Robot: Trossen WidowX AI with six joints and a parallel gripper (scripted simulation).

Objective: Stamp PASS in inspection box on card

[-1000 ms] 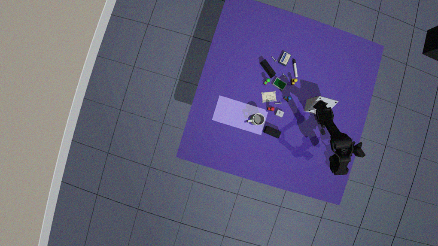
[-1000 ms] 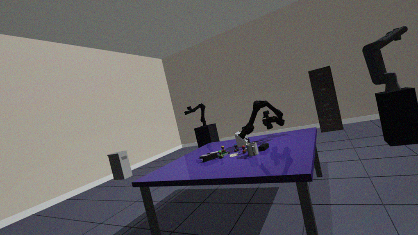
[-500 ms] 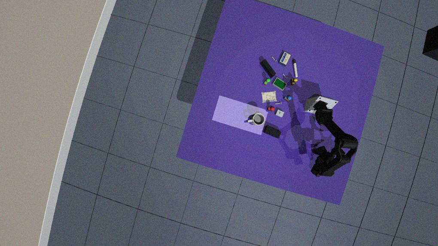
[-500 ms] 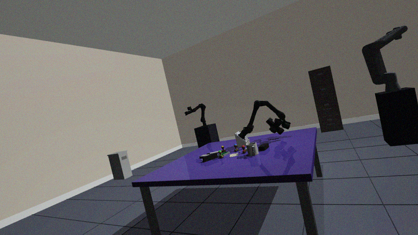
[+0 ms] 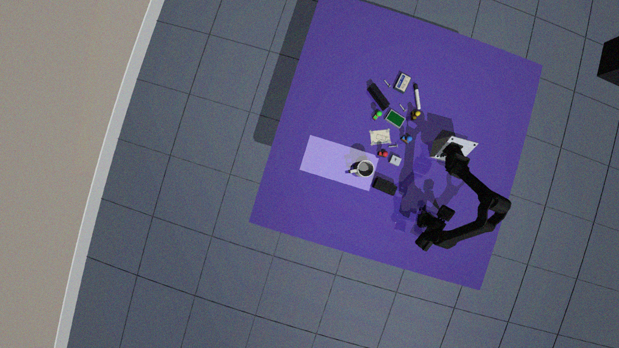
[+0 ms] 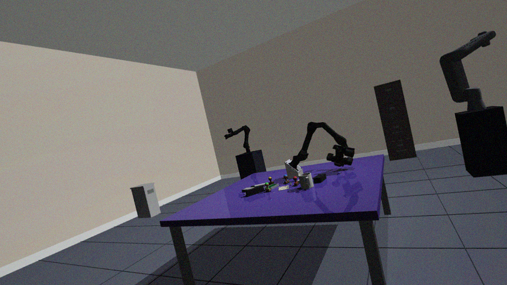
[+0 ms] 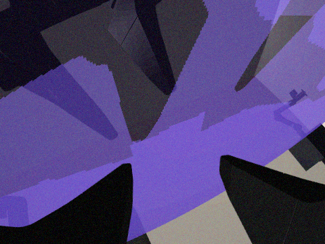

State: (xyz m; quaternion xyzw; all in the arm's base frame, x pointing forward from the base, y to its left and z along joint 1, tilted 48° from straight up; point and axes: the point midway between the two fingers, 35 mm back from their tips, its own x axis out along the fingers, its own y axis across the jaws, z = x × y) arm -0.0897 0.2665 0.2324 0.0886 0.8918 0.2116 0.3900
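My gripper tip is now 49 cm short of the green stamp and 40 cm to the left of it. The rest, counted from my gripper tip: black box 34 cm ahead, 7 cm to the right; red stamp 40 cm ahead, 22 cm to the right; blue stamp 33 cm to the right, 31 cm ahead.
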